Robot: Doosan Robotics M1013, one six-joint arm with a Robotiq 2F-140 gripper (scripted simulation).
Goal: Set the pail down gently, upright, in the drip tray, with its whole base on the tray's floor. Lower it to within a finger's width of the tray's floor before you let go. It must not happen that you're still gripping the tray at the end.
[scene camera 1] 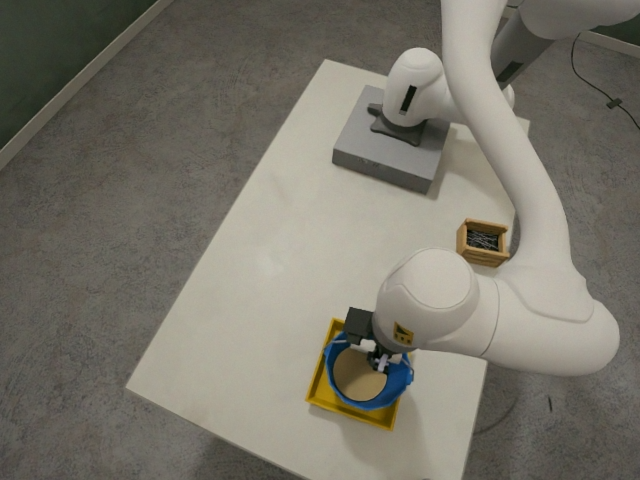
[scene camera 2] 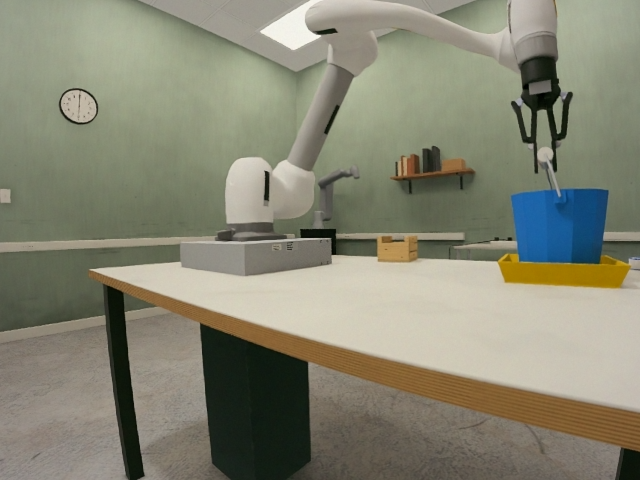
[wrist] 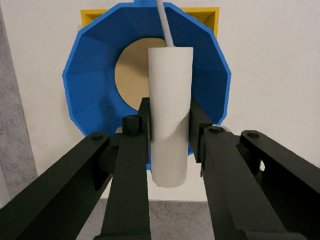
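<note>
My gripper: in the pictures, wrist view too. Blue pail: pictured. Yellow drip tray: pictured.
</note>
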